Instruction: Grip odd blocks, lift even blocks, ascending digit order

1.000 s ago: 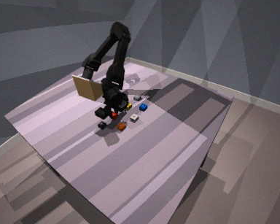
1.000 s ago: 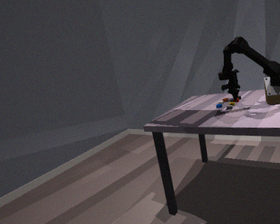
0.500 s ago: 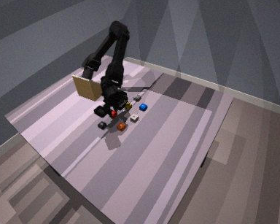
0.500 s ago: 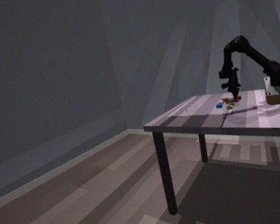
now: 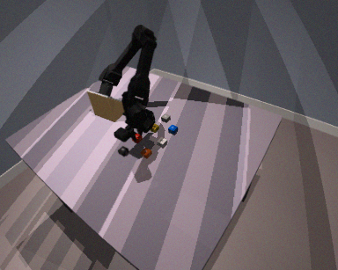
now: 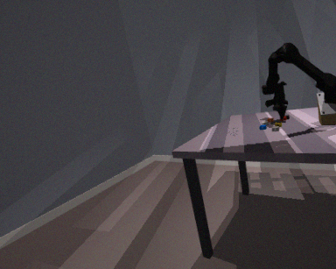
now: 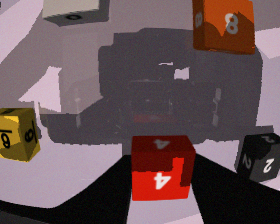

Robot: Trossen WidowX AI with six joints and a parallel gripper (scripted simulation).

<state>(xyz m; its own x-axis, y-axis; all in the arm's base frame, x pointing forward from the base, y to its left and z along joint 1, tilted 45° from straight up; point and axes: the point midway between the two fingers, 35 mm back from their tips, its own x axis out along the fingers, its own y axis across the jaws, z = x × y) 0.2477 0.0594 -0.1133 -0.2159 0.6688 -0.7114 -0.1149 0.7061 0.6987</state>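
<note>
The red block is right at my gripper tip. Also, from my gripper tip: orange block (8 cm ahead, 3 cm to the right, 1 cm below); then black block (8 cm to the right, 1 cm below); then yellow block (10 cm to the left, 1 cm below).
</note>
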